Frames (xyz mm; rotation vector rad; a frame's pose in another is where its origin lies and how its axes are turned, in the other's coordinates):
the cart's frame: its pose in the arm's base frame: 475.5 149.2 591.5 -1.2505 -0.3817 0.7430
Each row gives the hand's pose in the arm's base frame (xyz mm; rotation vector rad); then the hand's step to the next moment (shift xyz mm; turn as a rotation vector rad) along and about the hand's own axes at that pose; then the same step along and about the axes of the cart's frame.
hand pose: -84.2 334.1 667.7 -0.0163 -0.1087 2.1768
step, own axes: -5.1 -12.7 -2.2 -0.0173 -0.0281 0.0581
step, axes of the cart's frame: 11.9 -2.4 -6.6 0.0118 -0.0657 -0.0031
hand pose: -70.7 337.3 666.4 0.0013 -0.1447 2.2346
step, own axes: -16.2 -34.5 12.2 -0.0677 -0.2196 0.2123
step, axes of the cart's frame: 29.0 -24.0 -13.7 0.1558 -0.2706 -0.0193
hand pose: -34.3 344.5 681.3 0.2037 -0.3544 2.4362
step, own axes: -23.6 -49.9 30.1 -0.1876 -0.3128 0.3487
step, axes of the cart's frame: 42.1 -44.8 -13.0 0.2239 -0.4371 -0.1157
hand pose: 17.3 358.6 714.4 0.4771 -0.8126 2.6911
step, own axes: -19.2 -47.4 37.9 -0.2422 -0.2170 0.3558
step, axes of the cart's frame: 33.7 -53.8 -5.2 0.1811 -0.3950 -0.2085
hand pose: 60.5 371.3 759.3 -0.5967 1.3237 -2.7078
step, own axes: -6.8 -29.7 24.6 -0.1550 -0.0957 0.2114
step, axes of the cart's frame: 10.0 -37.9 -0.4 0.1035 -0.2115 -0.1498
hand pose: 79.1 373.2 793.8 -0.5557 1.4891 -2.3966
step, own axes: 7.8 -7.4 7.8 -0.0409 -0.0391 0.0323
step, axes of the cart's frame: -8.3 -10.3 1.1 0.0362 -0.0523 -0.0140
